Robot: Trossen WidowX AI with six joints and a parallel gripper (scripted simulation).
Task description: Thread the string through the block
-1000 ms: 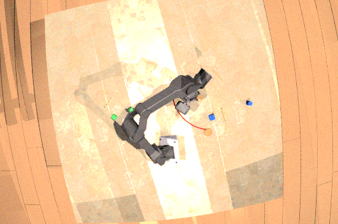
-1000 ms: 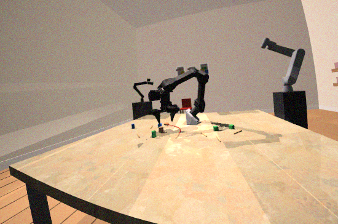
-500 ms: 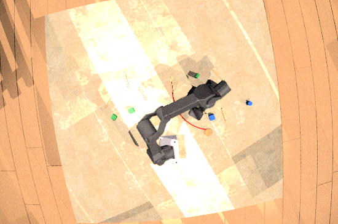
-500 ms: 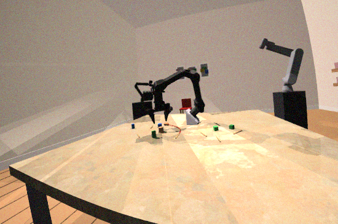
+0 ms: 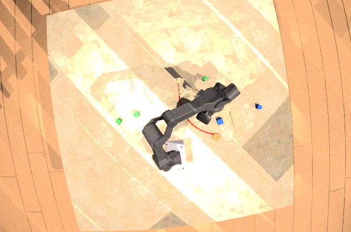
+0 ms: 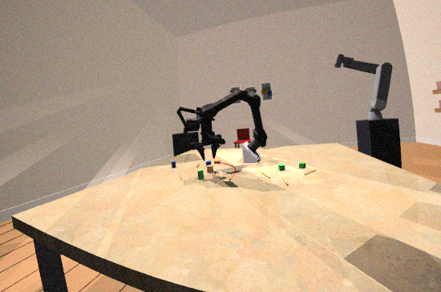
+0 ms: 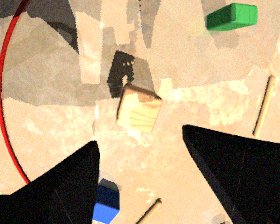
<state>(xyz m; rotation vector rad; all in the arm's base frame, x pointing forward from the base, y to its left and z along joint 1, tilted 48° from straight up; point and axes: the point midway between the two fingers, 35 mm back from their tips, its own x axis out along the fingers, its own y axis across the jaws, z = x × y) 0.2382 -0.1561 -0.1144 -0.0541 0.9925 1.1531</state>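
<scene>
Now: the wooden block 10 mm ahead of my gripper tip and 40 mm below it. Round my gripper tip: blue cube: 100 mm behind, 50 mm to the right, 50 mm below; then round wooden button: 180 mm behind, 20 mm to the right, 50 mm below; then thin wooden stick: 80 mm ahead, 140 mm to the left, 60 mm below.
</scene>
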